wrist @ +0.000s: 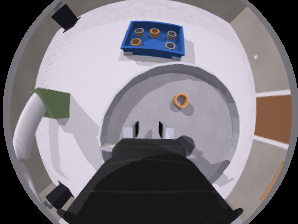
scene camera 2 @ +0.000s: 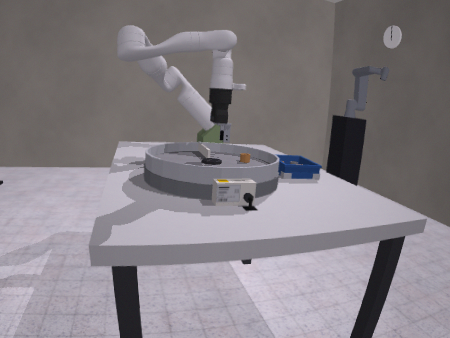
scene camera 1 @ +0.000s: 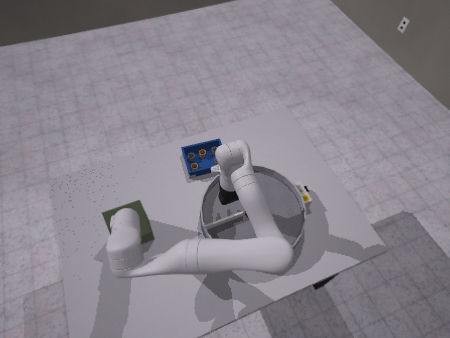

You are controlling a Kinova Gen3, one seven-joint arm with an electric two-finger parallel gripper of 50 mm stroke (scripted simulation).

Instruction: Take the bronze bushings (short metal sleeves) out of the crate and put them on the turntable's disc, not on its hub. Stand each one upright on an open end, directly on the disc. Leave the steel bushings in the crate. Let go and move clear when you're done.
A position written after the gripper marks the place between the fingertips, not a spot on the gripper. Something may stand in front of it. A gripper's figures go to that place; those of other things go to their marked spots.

The gripper [wrist: 148, 127] is 0.18 m from the lens. A crate [wrist: 156, 48]: 0.29 m from the lens.
